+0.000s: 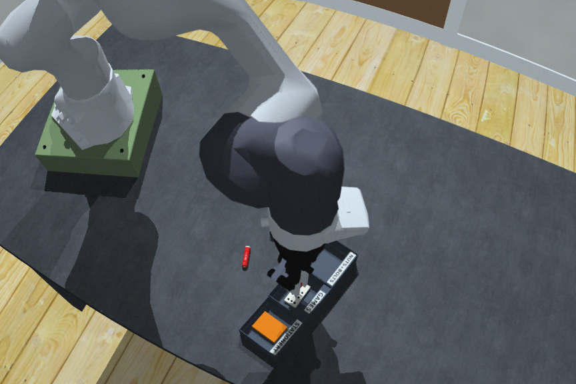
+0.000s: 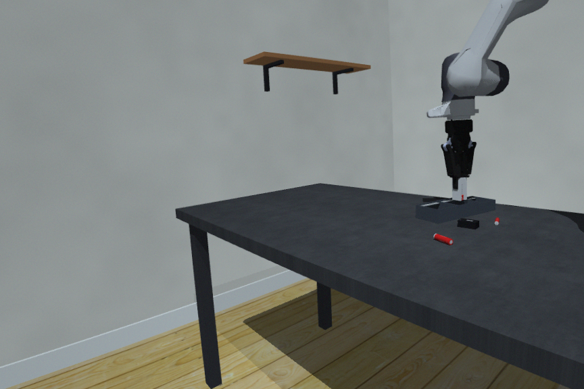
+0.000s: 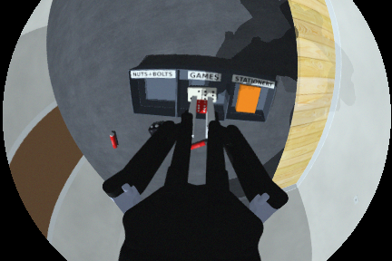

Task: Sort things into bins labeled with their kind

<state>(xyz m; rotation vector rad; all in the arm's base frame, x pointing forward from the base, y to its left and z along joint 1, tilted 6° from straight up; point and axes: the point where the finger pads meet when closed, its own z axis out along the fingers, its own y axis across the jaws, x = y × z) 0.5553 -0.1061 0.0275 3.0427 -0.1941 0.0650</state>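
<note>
The bin tray lies 10 mm ahead of my hand and 60 mm below it. The rest, counted from my hand: red die (30 mm below); then orange block (10 mm behind, 80 mm to the right, 70 mm below); then white domino (70 mm below).
</note>
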